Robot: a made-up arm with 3 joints. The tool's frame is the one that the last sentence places. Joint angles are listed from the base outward.
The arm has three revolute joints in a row. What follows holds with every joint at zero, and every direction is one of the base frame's.
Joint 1 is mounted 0.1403 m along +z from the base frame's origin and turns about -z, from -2.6 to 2.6 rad.
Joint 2 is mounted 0.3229 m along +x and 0.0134 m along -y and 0.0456 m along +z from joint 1 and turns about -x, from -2.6 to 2.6 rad.
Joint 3 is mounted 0.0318 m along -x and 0.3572 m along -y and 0.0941 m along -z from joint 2 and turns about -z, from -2.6 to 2.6 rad.
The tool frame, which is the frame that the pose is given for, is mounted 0.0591 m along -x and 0.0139 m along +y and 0.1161 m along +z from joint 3; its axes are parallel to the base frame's.
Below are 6 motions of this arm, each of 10 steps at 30 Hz.
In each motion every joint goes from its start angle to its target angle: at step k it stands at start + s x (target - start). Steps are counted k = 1, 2, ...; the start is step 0. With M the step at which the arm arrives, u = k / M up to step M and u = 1 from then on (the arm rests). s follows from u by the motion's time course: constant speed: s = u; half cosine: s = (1 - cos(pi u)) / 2; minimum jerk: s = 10 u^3 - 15 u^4 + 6 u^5.
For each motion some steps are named. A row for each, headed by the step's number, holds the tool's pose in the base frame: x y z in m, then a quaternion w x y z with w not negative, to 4 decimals.
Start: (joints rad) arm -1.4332 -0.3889 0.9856
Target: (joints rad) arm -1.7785 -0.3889 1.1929
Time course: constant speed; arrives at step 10
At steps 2, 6, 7, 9, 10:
2: 0.3168 0.2513 0.0927 0.9536 0.0582 0.1842 0.2309
6: 0.2776 0.2973 0.0932 0.9469 0.0376 0.1895 0.2572
7: 0.2668 0.3079 0.0933 0.9451 0.0323 0.1905 0.2637
9: 0.2440 0.3279 0.0935 0.9413 0.0217 0.1920 0.2767
10: 0.2321 0.3373 0.0936 0.9394 0.0164 0.1925 0.2832

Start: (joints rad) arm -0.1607 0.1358 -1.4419
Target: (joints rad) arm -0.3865 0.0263 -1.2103
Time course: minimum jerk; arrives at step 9
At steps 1, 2, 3, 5, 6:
1: 0.3344 -0.3713 0.2632 0.6942 -0.0540 0.0400 0.7166
2: 0.3390 -0.3667 0.2603 0.6945 -0.0517 0.0372 0.7166
3: 0.3482 -0.3570 0.2542 0.6951 -0.0468 0.0315 0.7167
5: 0.3738 -0.3263 0.2364 0.6966 -0.0305 0.0168 0.7166
6: 0.3850 -0.3106 0.2280 0.6972 -0.0221 0.0109 0.7164

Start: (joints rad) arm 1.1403 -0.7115 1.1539
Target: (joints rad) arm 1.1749 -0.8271 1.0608
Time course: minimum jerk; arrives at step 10
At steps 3, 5, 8, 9, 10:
3: -0.1127 -0.3572 0.0037 0.3881 0.3571 -0.0013 -0.8496
5: -0.1112 -0.3513 -0.0057 0.3934 0.3751 -0.0094 -0.8393
8: -0.1086 -0.3436 -0.0176 0.3999 0.3982 -0.0213 -0.8252
9: -0.1082 -0.3427 -0.0189 0.4006 0.4008 -0.0227 -0.8236
10: -0.1082 -0.3426 -0.0191 0.4007 0.4012 -0.0229 -0.8234

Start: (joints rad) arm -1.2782 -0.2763 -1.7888
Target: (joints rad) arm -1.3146 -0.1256 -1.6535
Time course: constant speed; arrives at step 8
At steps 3, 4, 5, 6, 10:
3: 0.4886 0.1589 0.1163 0.0555 0.1070 -0.0243 0.9924
4: 0.4887 0.1598 0.1241 0.0617 0.0981 -0.0211 0.9930
5: 0.4886 0.1607 0.1319 0.0679 0.0891 -0.0182 0.9935
6: 0.4884 0.1618 0.1397 0.0741 0.0801 -0.0155 0.9939
10: 0.4876 0.1639 0.1555 0.0865 0.0619 -0.0106 0.9943

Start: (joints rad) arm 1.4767 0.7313 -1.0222
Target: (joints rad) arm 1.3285 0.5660 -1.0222
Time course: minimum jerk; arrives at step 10
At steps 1, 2, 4, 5, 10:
1: -0.2721 -0.2756 0.4693 0.9103 -0.1129 0.3386 -0.2099
2: -0.2724 -0.2778 0.4669 0.9124 -0.1130 0.3345 -0.2069
4: -0.2732 -0.2897 0.4544 0.9234 -0.1126 0.3133 -0.1908
5: -0.2731 -0.2983 0.4453 0.9308 -0.1118 0.2984 -0.1792
10: -0.2700 -0.3226 0.4192 0.9490 -0.1076 0.2577 -0.1465

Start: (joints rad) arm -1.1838 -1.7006 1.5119
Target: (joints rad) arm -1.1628 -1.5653 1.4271
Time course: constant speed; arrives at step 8
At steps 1, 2, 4, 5, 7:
1: 0.1159 0.2776 -0.1120 0.6576 0.1697 0.7263 -0.1062
2: 0.1211 0.2748 -0.1120 0.6642 0.1732 0.7197 -0.1045
4: 0.1313 0.2691 -0.1119 0.6773 0.1799 0.7062 -0.1010
5: 0.1364 0.2662 -0.1117 0.6838 0.1831 0.6994 -0.0992
7: 0.1466 0.2603 -0.1111 0.6966 0.1892 0.6855 -0.0954

